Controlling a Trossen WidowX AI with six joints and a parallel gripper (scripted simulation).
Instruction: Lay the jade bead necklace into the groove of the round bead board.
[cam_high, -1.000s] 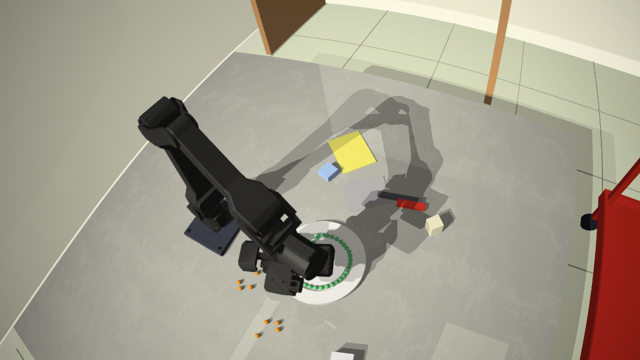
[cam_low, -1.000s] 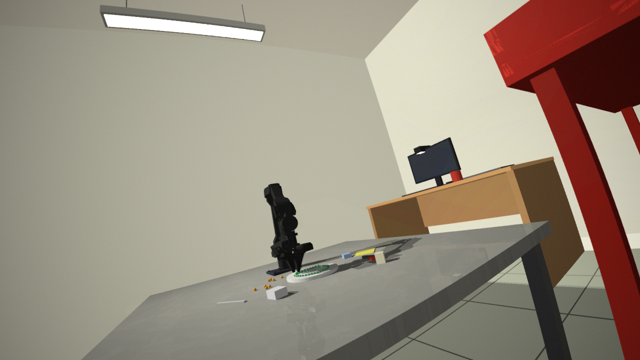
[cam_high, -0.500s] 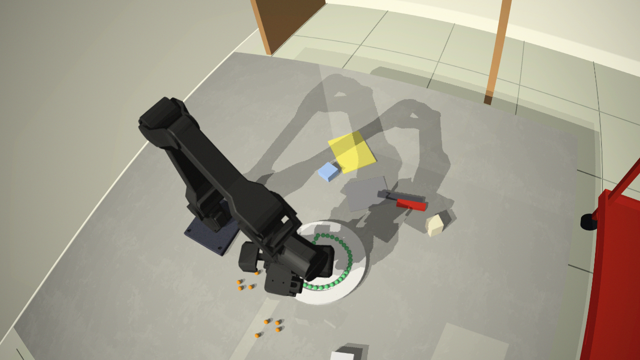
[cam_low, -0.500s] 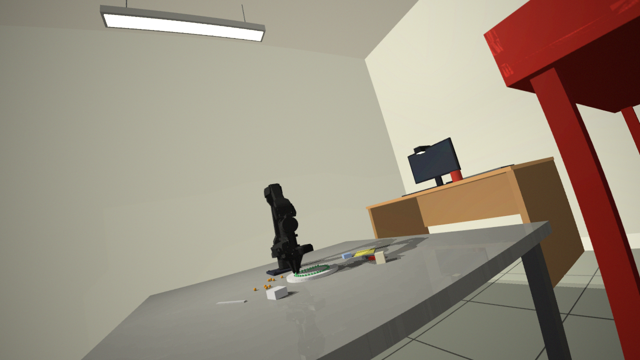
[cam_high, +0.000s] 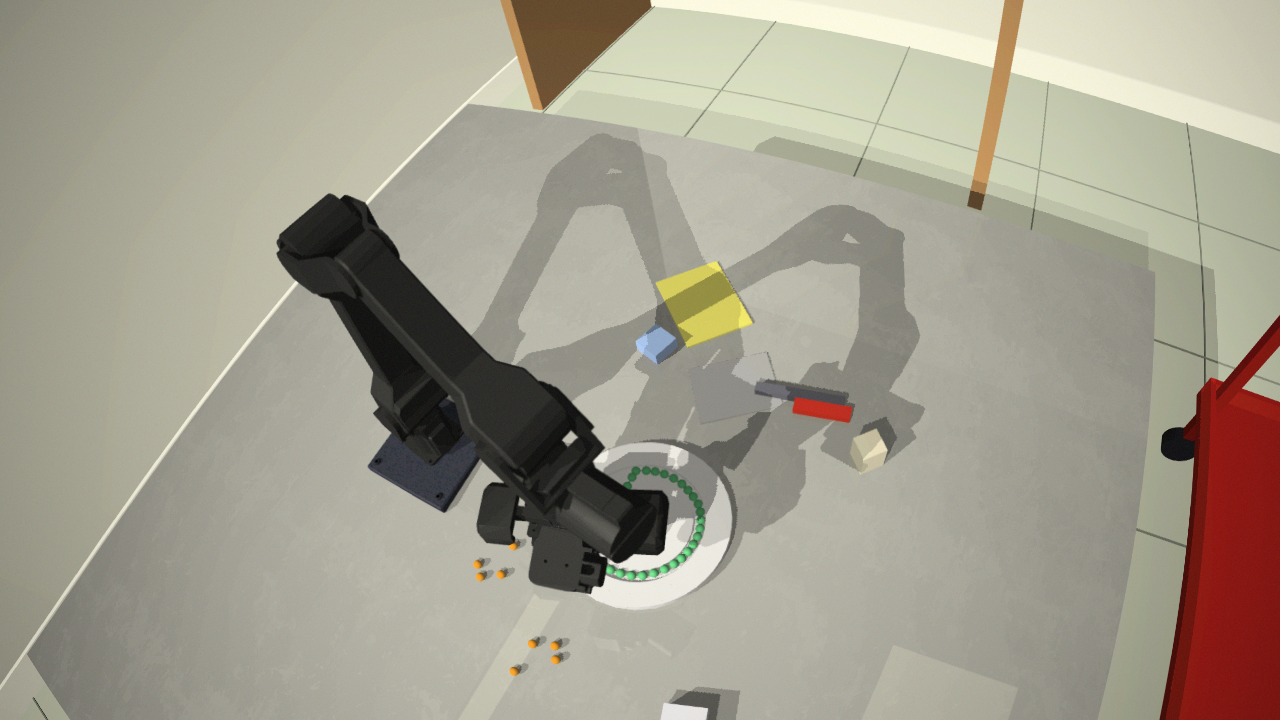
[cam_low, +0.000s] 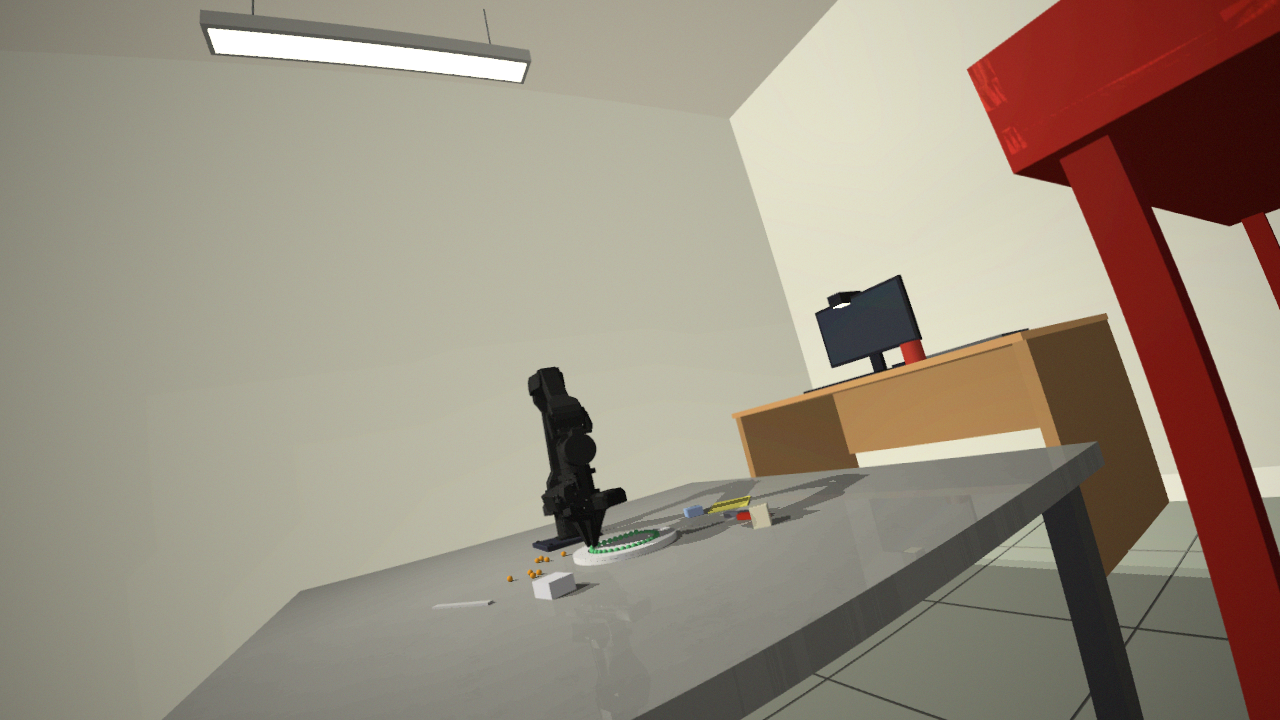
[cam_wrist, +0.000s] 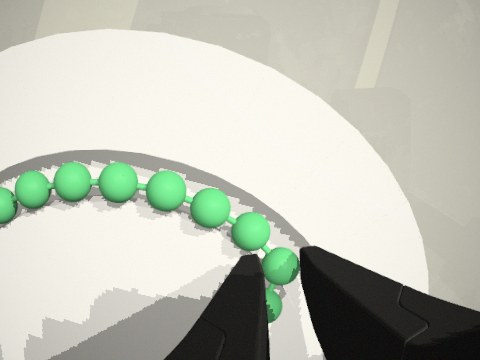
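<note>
The inner disc lies 2 cm ahead of my gripper tip, 6 cm to the left of it and 1 cm below it. From my gripper tip the other things lie so: grey rod (11 cm ahead, 24 cm to the right, 1 cm below); then grey sheet (1 cm ahead, 26 cm to the left, 2 cm below); then bead board (2 cm ahead, 6 cm to the left, 1 cm below).
</note>
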